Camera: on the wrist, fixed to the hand. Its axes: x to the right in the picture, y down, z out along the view.
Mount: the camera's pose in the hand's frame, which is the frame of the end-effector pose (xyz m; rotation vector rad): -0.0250 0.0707 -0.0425 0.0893 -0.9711 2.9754
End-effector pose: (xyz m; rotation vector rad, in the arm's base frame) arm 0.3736 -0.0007 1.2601 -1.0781 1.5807 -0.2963
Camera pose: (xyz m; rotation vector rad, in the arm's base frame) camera 0.3012 0.0421 1.2413 1.5941 0.6753 1.7171
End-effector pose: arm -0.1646 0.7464 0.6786 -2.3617 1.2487 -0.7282
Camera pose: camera -0.2476 0.7258 0.6676 0.8617 1.8499 1.0636
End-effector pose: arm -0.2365 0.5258 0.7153 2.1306 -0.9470 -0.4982
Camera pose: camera -0.2607 0.5326 0.7978 -1.2073 -2.7776 0.3149
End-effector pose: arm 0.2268 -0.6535 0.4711 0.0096 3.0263 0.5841
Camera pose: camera 0.2489 -0.6041 0.5382 2.8920 -0.0048 0.0008
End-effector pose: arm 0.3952 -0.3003 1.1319 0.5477 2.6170 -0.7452
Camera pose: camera 0.4389 -0.2276 1.1470 1.9194 -0.5803 0.2024
